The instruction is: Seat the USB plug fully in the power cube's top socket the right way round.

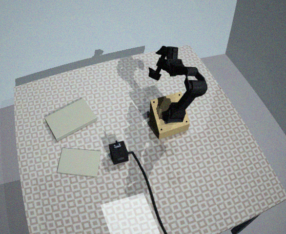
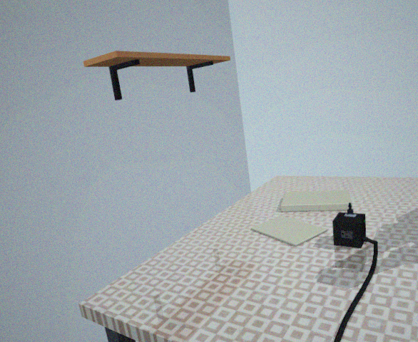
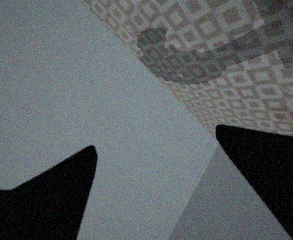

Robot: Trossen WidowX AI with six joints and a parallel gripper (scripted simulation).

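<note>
Right now the USB plug is 330 mm ahead of my gripper tip, 370 mm to the left of it and 130 mm below it. The rest, counted from my gripper tip: USB socket 330 mm ahead, 370 mm to the left, 150 mm below; then pale sheet 540 mm ahead, 360 mm to the left, 220 mm below.
</note>
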